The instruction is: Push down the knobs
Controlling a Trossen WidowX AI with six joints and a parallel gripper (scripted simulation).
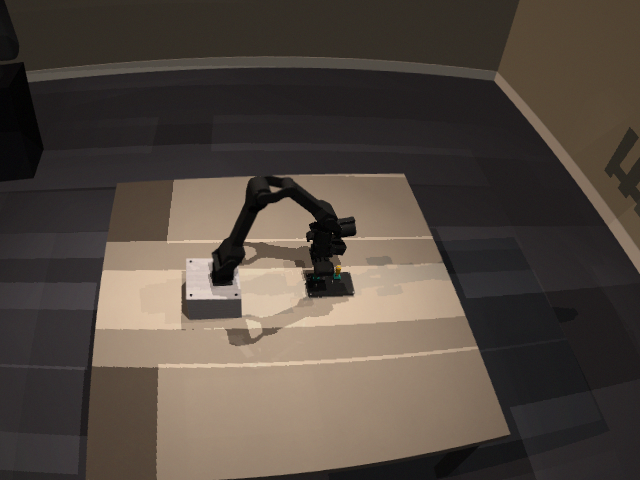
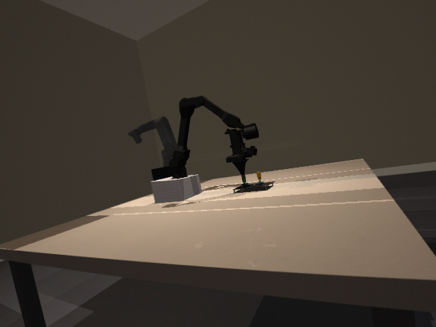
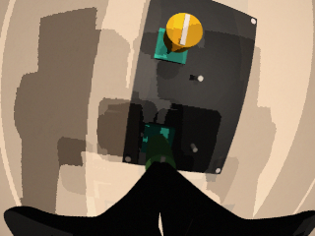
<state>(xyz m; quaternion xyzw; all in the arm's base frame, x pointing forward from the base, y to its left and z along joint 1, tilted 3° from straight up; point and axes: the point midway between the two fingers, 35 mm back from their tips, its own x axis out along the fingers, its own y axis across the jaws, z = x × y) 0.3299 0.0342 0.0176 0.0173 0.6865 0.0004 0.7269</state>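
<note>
Now: gripper tip 10 mm above the green knob. Also, from my gripper tip: orange knob: 80 mm ahead, 10 mm below.
</note>
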